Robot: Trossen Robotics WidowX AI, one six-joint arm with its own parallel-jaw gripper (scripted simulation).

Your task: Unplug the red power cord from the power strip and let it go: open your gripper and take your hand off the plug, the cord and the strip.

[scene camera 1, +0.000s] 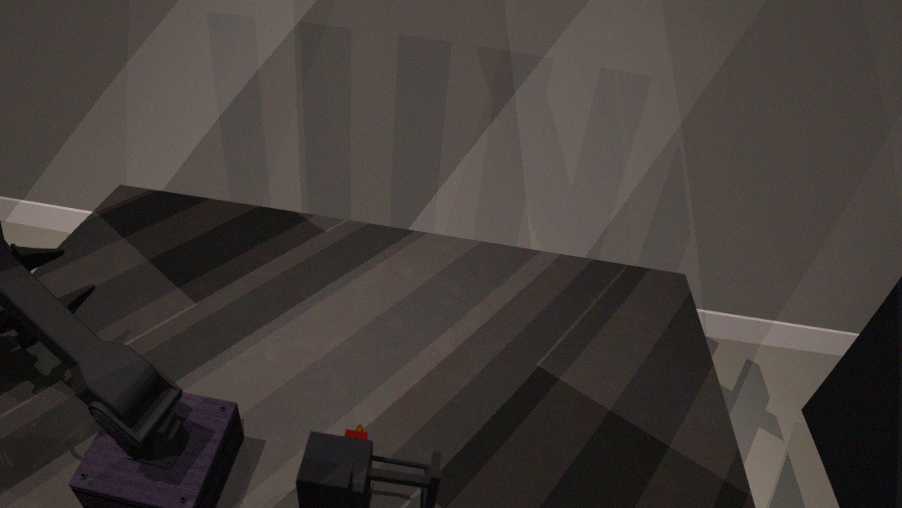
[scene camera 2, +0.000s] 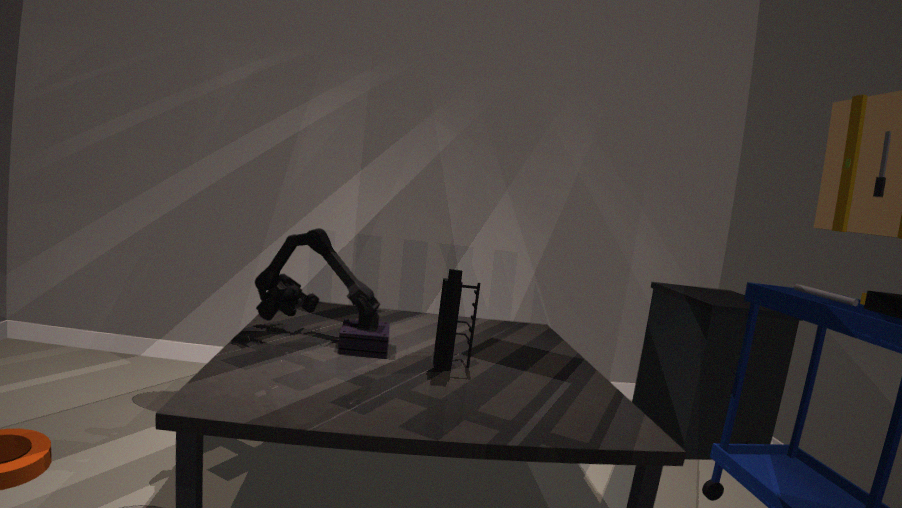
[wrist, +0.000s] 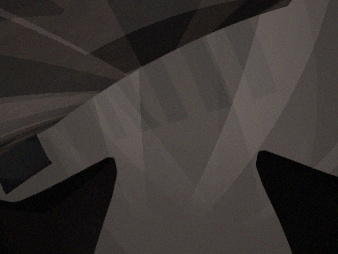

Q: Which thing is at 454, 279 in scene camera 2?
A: A black upright block.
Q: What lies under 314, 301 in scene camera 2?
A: The gripper.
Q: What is the gripper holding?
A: Nothing.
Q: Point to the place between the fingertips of the gripper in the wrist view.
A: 188, 163
